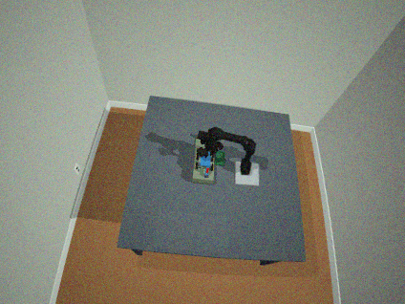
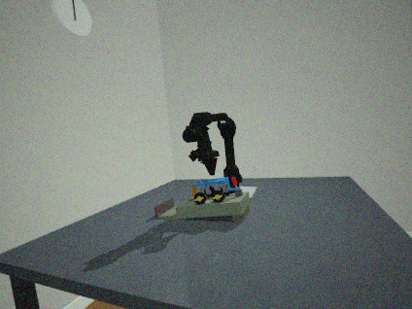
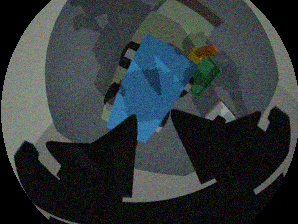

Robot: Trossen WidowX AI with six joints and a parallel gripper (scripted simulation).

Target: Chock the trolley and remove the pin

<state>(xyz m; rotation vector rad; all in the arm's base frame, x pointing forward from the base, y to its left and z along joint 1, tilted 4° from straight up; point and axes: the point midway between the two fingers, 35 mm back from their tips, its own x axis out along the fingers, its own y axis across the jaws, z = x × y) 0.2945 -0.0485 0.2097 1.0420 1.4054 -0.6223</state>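
My gripper tip is now 100 mm to the right of the red-headed stop pin and 50 mm above it. The rest, counted from my gripper tip: yellow chock 90 mm to the right, 90 mm below, 50 mm behind; then olive ramp 130 mm below, 10 mm ahead; then blue trolley 60 mm below, 10 mm ahead.
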